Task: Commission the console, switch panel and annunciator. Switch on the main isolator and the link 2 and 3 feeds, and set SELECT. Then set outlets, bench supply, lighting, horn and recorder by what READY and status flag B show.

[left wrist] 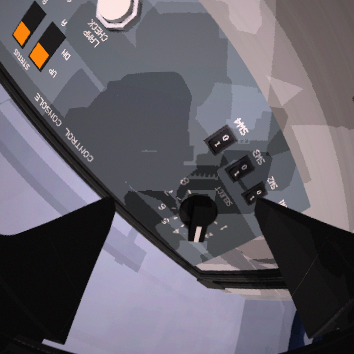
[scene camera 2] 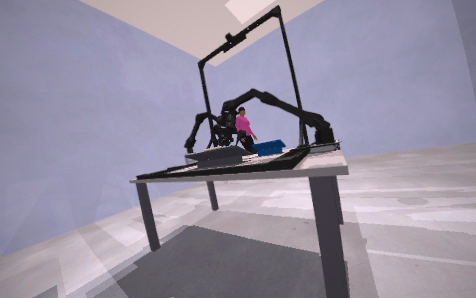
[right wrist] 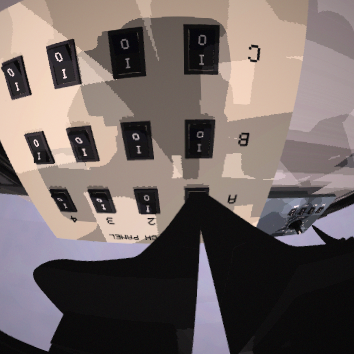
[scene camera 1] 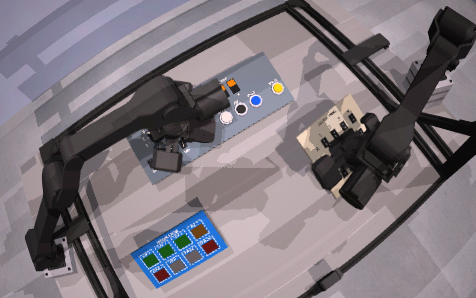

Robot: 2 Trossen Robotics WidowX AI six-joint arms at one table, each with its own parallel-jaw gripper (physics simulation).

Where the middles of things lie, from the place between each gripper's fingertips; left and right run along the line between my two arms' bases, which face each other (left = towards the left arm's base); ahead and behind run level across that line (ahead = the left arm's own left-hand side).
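Scene:
The SELECT knob point(left wrist: 197, 211) is 40 mm to the left of my left hand, 20 mm ahead of it and 30 mm below it.
Relative to the SELECT knob, my right gripper is 340 mm to the right of it, 210 mm short of it and 20 mm above it.

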